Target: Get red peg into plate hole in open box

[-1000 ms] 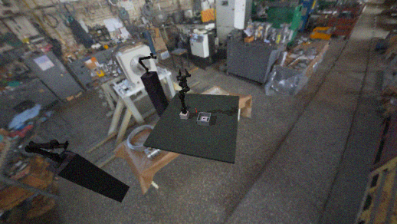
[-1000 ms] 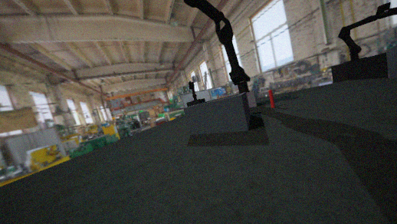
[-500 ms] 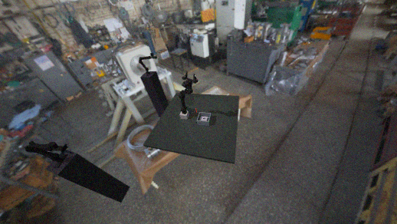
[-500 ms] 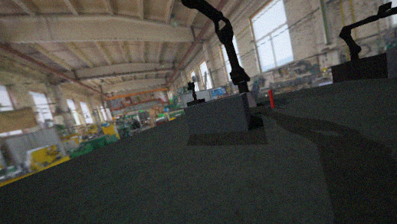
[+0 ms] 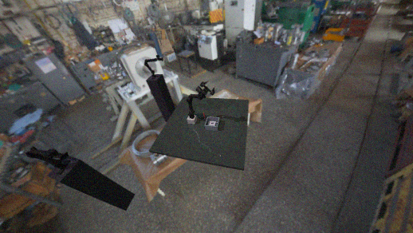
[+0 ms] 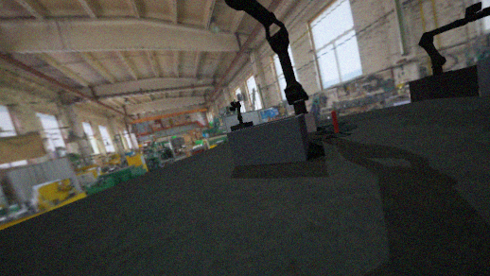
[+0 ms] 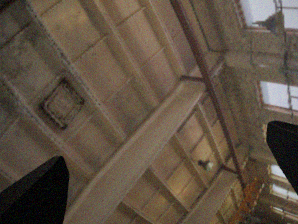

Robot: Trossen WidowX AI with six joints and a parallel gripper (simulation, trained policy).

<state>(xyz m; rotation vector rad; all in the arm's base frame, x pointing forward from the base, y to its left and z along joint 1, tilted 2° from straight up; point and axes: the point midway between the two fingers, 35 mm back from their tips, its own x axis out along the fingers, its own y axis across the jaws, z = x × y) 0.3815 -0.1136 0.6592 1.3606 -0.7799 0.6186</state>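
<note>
The red peg lies 72 cm below my gripper tip, 26 cm behind it and 25 cm to the left of it. From my gripper tip the other things lie so: grey box 74 cm below, 8 cm behind, 7 cm to the left.
</note>
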